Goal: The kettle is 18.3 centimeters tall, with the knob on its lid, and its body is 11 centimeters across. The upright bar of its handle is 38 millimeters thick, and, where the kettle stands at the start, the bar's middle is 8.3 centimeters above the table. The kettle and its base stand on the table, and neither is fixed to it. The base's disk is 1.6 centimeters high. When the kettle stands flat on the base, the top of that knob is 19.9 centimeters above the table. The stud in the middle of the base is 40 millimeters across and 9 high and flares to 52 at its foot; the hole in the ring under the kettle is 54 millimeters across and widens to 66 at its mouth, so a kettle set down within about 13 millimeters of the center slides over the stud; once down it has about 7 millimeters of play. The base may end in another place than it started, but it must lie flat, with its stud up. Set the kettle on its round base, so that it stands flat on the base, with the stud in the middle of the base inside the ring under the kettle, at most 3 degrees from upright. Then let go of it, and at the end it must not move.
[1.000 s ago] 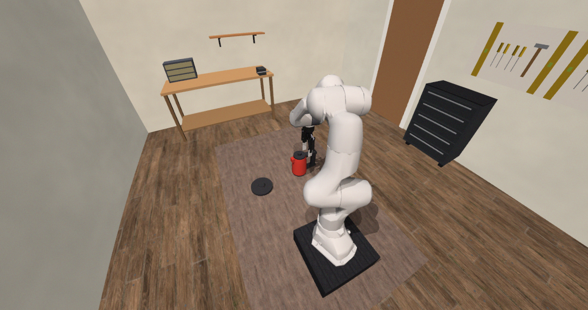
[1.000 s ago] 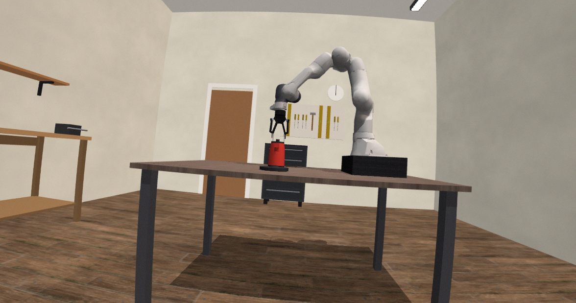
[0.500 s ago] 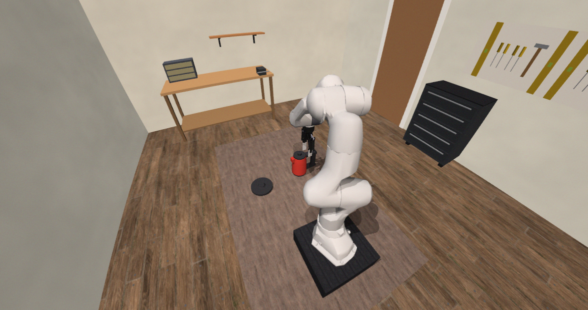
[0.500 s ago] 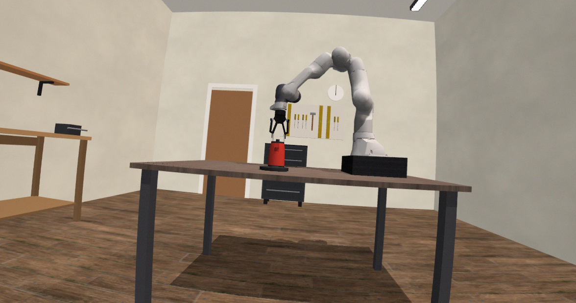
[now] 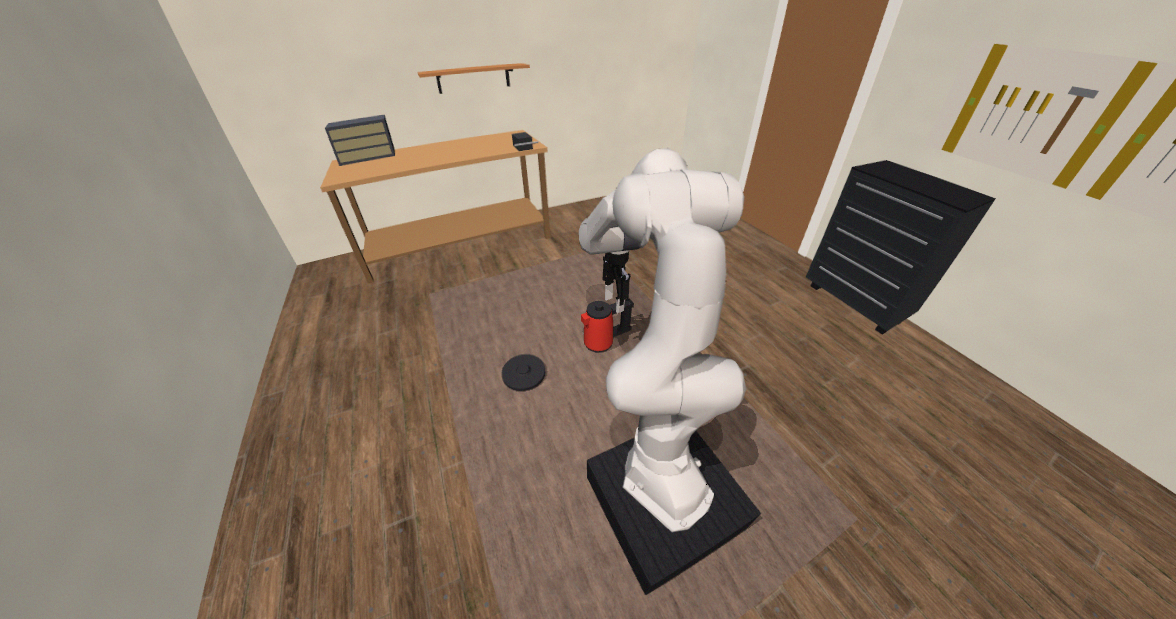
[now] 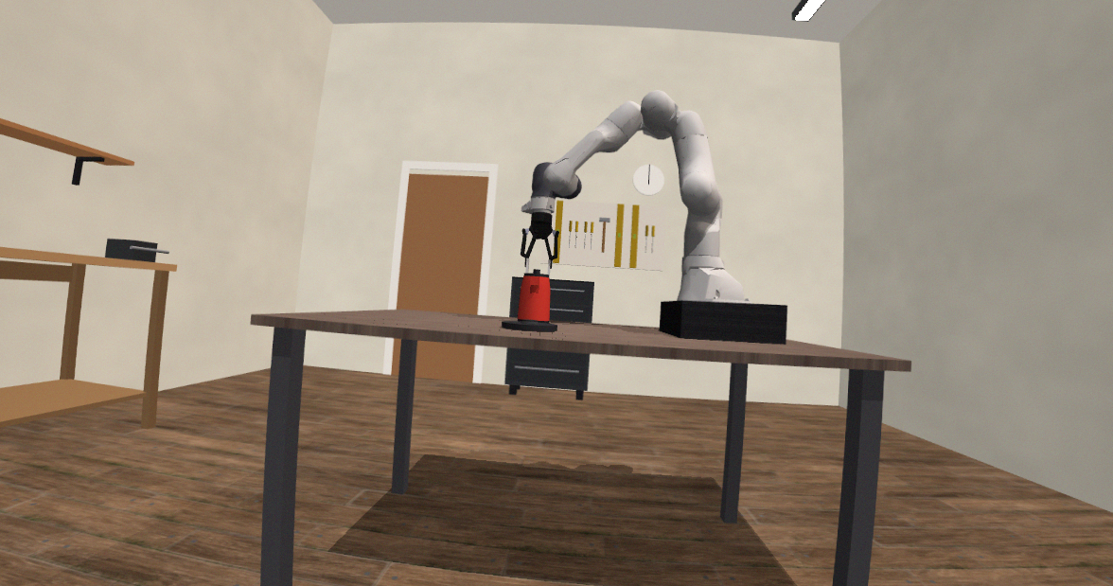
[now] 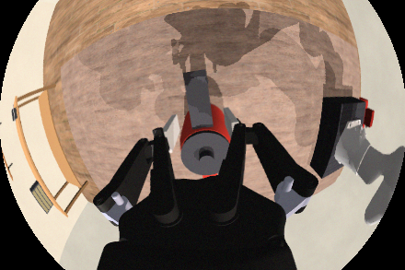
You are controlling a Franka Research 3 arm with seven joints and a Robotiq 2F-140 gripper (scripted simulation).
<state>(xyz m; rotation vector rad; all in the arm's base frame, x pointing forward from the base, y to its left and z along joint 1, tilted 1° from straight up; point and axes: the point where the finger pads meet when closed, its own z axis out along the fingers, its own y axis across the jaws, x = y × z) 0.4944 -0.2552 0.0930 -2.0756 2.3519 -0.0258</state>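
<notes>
The kettle is 3 cm to the left of my hand and 10 cm below it. From my hand the other things lie so: round black base (3 cm ahead, 36 cm to the left, 18 cm below).
</notes>
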